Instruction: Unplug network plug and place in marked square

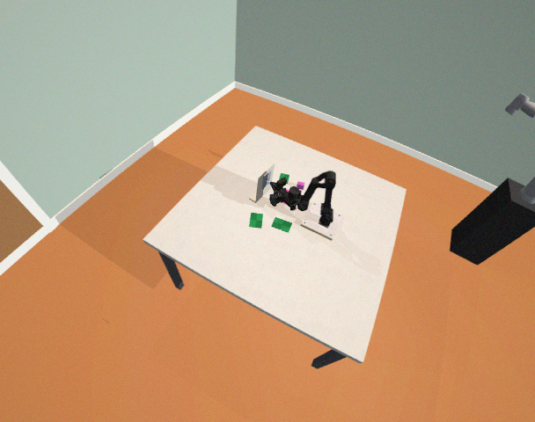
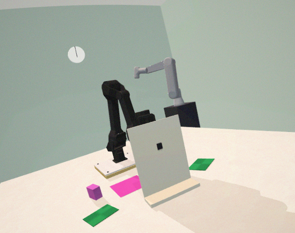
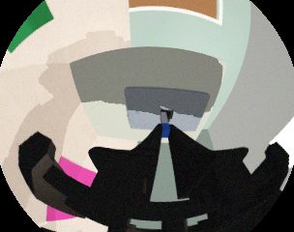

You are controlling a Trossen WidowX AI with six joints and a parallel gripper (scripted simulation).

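Now: the magenta square 12 cm behind my gripper tip, 8 cm to the right of it and 15 cm below it. Round my gripper tip: network plug: 1 cm ahead; then upright grey panel: 5 cm ahead, 1 cm to the right, 5 cm below.
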